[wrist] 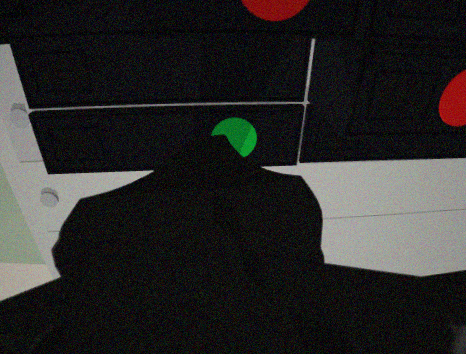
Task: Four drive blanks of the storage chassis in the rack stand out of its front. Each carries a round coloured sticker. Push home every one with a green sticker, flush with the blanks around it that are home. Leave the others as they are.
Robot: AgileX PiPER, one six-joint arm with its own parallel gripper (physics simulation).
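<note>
A dark blank with a round green sticker (pixel 247 136) sits in the lower row, left of centre. Its face looks level with the dark blank above it, with a thin light gap along its top and right edges. My gripper (pixel 212 157) is a black silhouette with its fingertips together, shut and holding nothing. Its tip covers the lower left of the green sticker and seems to be at the blank's face; contact is hidden. A red sticker (pixel 275 7) shows at the top edge on a higher blank. Another red sticker (pixel 454 102) is at the right edge, on a blank right of the green one.
The pale chassis frame (pixel 380 190) runs below the blanks and up the left side, with round screw heads (pixel 49 197) (pixel 19 116) on the left. A greenish surface (pixel 15 225) shows at the far left. The black gripper body hides much of the lower view.
</note>
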